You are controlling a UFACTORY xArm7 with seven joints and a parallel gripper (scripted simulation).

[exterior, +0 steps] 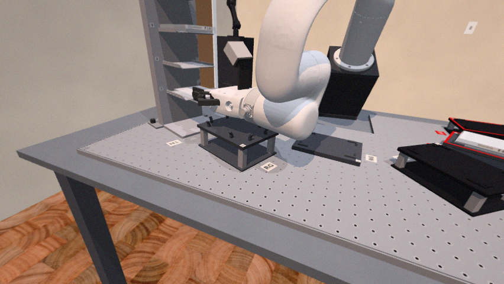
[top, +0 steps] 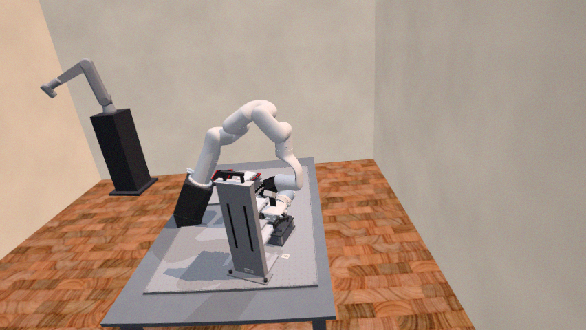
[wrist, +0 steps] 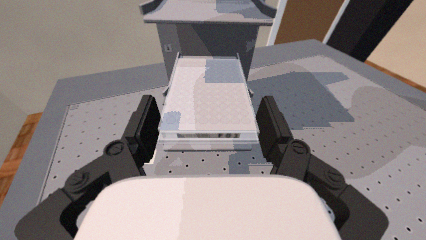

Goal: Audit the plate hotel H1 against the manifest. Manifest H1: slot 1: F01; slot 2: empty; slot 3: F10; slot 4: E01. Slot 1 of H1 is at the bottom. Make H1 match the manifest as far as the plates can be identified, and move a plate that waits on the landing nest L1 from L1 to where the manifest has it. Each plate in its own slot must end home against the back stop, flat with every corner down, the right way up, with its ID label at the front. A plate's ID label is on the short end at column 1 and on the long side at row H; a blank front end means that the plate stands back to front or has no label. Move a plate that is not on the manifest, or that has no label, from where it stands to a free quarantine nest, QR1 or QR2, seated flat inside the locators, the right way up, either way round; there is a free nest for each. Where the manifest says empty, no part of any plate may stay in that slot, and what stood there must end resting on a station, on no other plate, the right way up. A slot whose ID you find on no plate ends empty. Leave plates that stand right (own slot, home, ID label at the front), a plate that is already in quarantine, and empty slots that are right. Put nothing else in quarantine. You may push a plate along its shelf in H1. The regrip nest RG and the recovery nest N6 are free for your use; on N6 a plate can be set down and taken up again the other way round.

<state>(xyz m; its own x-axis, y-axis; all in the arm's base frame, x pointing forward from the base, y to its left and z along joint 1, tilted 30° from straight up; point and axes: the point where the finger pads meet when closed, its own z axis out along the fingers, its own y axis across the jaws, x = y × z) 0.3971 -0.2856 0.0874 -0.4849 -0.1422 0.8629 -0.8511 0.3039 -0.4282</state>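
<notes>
Now: the white plate 50 mm to the right of my hand, 20 mm below it and 10 mm behind it. Round my hand: plate hotel H1: 160 mm to the right, 80 mm above, 40 mm behind; regrip nest RG: 100 mm to the left, 70 mm below, 20 mm ahead; black plate: 220 mm above, 90 mm to the right, 20 mm behind.
</notes>
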